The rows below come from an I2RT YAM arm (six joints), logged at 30 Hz.
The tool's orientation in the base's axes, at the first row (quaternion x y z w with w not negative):
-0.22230, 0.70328, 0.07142, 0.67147
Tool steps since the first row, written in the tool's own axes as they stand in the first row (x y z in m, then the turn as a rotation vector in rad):
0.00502, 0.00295, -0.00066, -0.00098, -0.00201, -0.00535
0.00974, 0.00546, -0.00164, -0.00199, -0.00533, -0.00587
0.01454, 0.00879, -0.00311, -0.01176, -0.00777, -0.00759
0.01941, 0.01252, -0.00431, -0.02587, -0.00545, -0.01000
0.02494, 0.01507, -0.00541, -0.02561, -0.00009, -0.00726
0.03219, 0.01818, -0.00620, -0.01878, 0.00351, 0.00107
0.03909, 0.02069, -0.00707, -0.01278, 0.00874, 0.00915
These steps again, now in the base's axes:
-0.00180, 0.00128, -0.00543, -0.00406, -0.00371, 0.00183
-0.00372, 0.00210, -0.01045, -0.00318, -0.00666, 0.00352
-0.00642, 0.00344, -0.01566, -0.00376, -0.00740, 0.01369
-0.00904, 0.00523, -0.02105, -0.00692, -0.00324, 0.02721
-0.01108, 0.00586, -0.02686, -0.00660, 0.00257, 0.02566
-0.01307, 0.00675, -0.03448, -0.00047, 0.00763, 0.01754
-0.01488, 0.00714, -0.04164, 0.00477, 0.01421, 0.00994

